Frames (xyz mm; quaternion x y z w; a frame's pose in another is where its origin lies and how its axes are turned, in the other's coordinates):
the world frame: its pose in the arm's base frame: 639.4 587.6 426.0 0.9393 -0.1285 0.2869 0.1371
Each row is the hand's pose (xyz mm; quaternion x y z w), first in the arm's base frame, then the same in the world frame.
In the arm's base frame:
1: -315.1 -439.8 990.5 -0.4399 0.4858 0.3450 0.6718
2: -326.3 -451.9 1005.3 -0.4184 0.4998 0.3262 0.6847
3: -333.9 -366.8 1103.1 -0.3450 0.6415 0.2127 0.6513
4: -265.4 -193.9 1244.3 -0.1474 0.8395 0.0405 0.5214
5: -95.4 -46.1 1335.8 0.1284 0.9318 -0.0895 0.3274
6: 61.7 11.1 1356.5 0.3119 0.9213 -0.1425 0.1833
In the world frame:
1: -274.5 1364.2 -590.8 0.5077 -0.6033 0.5453 0.2846
2: -273.0 1381.7 -604.2 0.5152 -0.5829 0.5674 0.2698
3: -236.8 1323.0 -714.3 0.4477 -0.4704 0.7160 0.2562
4: -128.8 1166.4 -849.7 0.2639 -0.2624 0.9137 0.1632
5: 36.0 991.4 -886.0 -0.0341 0.0489 -0.9980 0.0201
6: 164.7 891.8 -842.3 0.1166 -0.0735 -0.9776 0.1588

